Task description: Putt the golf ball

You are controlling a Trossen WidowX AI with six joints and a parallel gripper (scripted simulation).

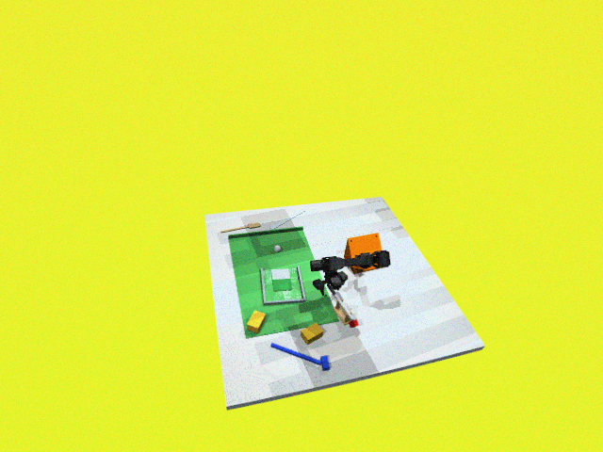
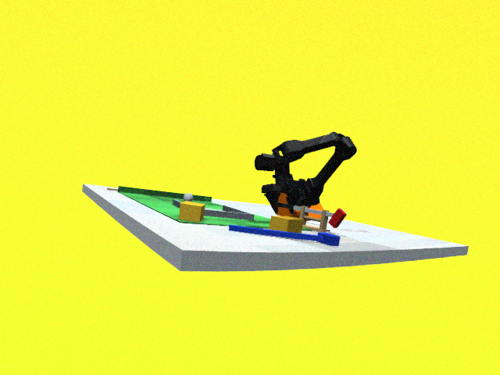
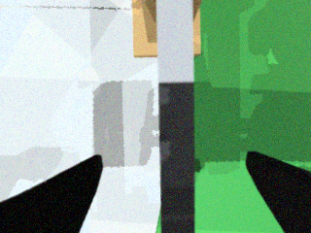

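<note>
The red putter lies 4 cm behind my gripper tip, 11 cm to the left of it and 3 cm above it. Also, from my gripper tip: green mat 26 cm ahead, 19 cm to the right, 3 cm below; then blue putter 22 cm ahead, 33 cm to the left, 2 cm below; then wooden stand 4 cm behind, 13 cm to the left.
</note>
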